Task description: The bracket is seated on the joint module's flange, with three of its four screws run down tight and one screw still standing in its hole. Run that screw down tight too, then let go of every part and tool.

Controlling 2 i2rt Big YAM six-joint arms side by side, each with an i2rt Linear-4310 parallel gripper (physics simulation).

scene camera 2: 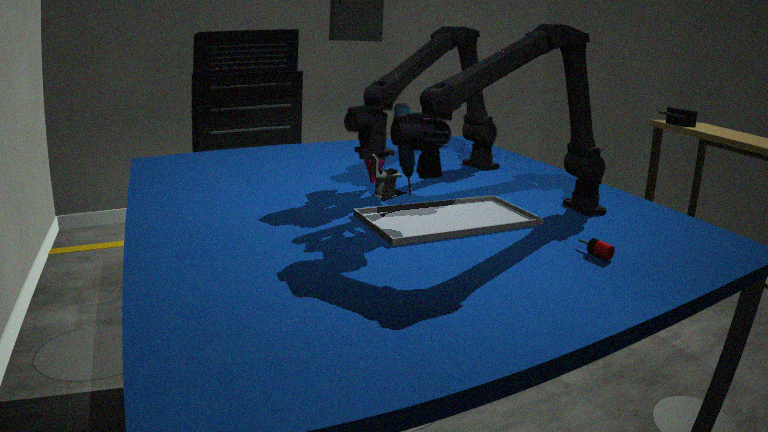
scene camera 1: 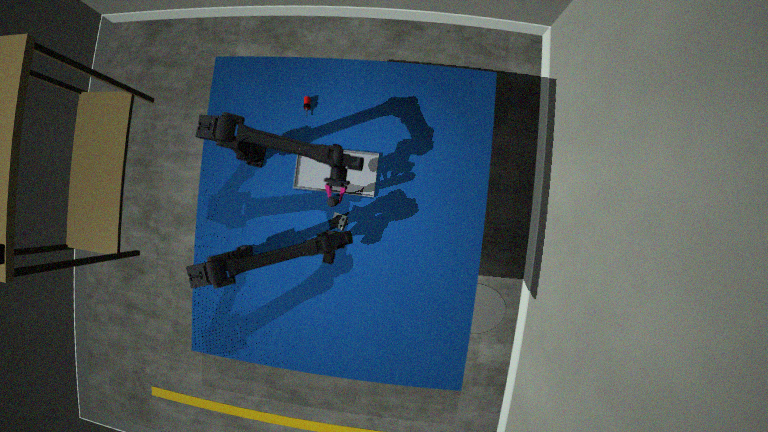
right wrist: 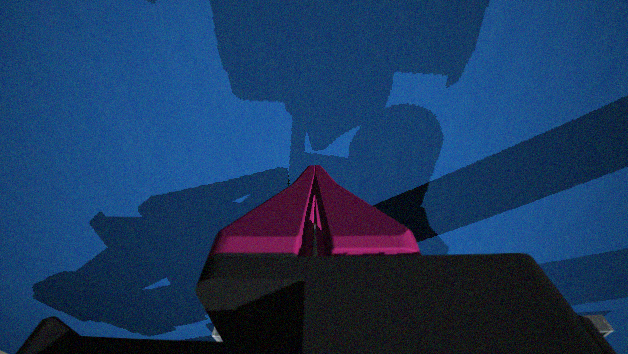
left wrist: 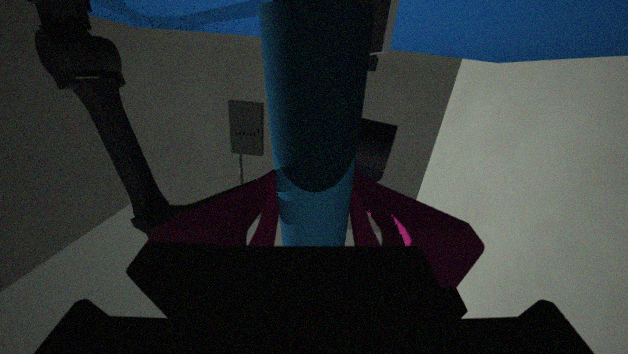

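Where they show: left gripper, fingertip midpoint: (left wrist: 314,177); right gripper, fingertip midpoint: (scene camera 2: 372,182) (right wrist: 314,175); left arm's base at its link origin: (scene camera 2: 584,208) (scene camera 1: 257,155); right arm's base at its link origin: (scene camera 2: 480,166).
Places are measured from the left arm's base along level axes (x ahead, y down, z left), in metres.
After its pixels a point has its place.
Note:
The bracket (scene camera 1: 339,220) {x 0.530, y -0.066, z -0.230 m} (scene camera 2: 395,174) {x 0.513, y -0.067, z -0.201 m} sits on the small joint module (scene camera 2: 385,188) {x 0.538, y -0.028, z -0.207 m}, its plate upright; the screws are too small to tell apart. My left gripper (scene camera 1: 335,191) {x 0.517, y -0.186, z -0.149 m} (left wrist: 314,177) {x 0.517, y -0.186, z -0.149 m} is shut on the blue-and-black driver (scene camera 1: 332,200) {x 0.527, y -0.268, z -0.141 m} (scene camera 2: 407,159) {x 0.517, y -0.128, z -0.110 m} (left wrist: 317,220) {x 0.517, y -0.194, z -0.118 m}, held upright beside the bracket in scene camera 2, its bit low over the table and apart from the bracket. My right gripper (scene camera 2: 373,170) {x 0.543, y -0.017, z -0.313 m} (right wrist: 314,175) {x 0.543, y -0.017, z -0.313 m} is shut with its fingertips together and nothing between them, close to the bracket's upright plate; whether it touches is unclear. Its fingers are hidden in scene camera 1.
A shallow white tray (scene camera 1: 311,190) {x 0.342, y -0.016, z -0.113 m} (scene camera 2: 461,234) {x 0.469, y -0.005, z 0.120 m} lies next to the module, partly under my left arm. A red-and-black tool (scene camera 1: 306,102) {x 0.215, y -0.032, z 0.316 m} (scene camera 2: 601,249) {x 0.226, y -0.024, z 0.335 m} lies on the blue table (scene camera 1: 402,322) {x 0.950, y 0.000, z -0.677 m} (scene camera 2: 241,349) {x 0.984, y 0.000, z 0.480 m}, away from both grippers. A dark cabinet (scene camera 2: 247,107) stands behind.

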